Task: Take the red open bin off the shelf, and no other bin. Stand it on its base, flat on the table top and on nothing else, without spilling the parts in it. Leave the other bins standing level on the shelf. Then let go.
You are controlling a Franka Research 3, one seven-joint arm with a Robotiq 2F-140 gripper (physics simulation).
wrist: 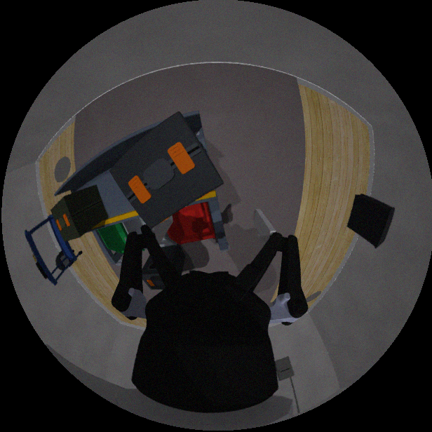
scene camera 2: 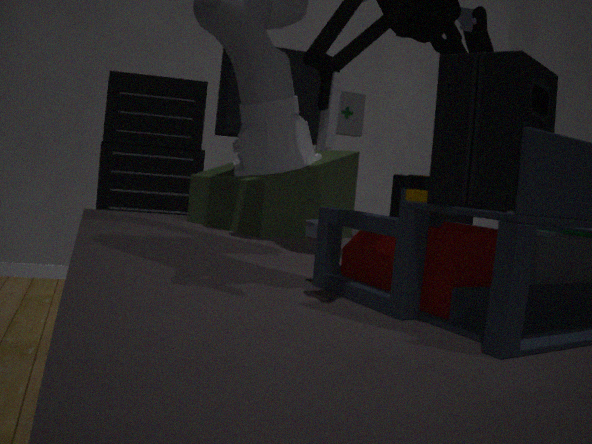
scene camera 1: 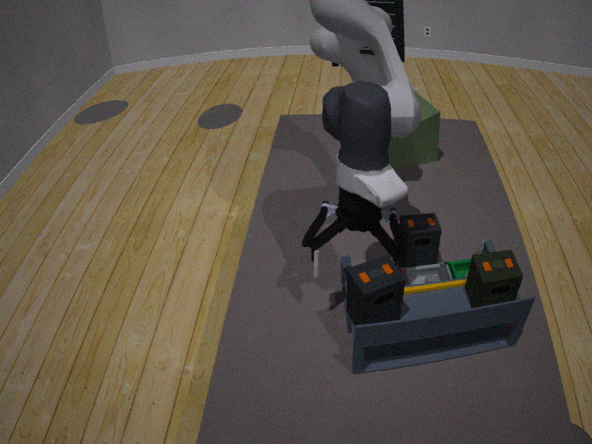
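Note:
The red open bin (scene camera 2: pixel 460 265) (wrist: pixel 192 222) sits level in the end bay of the grey-blue shelf (scene camera 1: pixel 435 306) (scene camera 2: pixel 410 260). In scene camera 1 it is hidden behind a dark case. Its parts cannot be made out. A grey bin (scene camera 1: pixel 427 275) stands beside it, and a green bin (scene camera 1: pixel 459 269) (wrist: pixel 114 237) stands farther along. My gripper (scene camera 1: pixel 357 265) (wrist: pixel 212 215) is wide open and empty, above the red bin's end of the shelf. One finger stands outside the shelf end; the other is partly hidden by the dark case in scene camera 1.
A dark case (scene camera 1: pixel 375 295) (scene camera 2: pixel 475 130) (wrist: pixel 165 175) stands askew on the shelf top beside the red bin. An olive case (scene camera 1: pixel 495 280) (wrist: pixel 80 215) stands at the other end. Another dark case (scene camera 1: pixel 420 240) is behind the shelf. A yellow strip (scene camera 1: pixel 435 287) runs along the bins.

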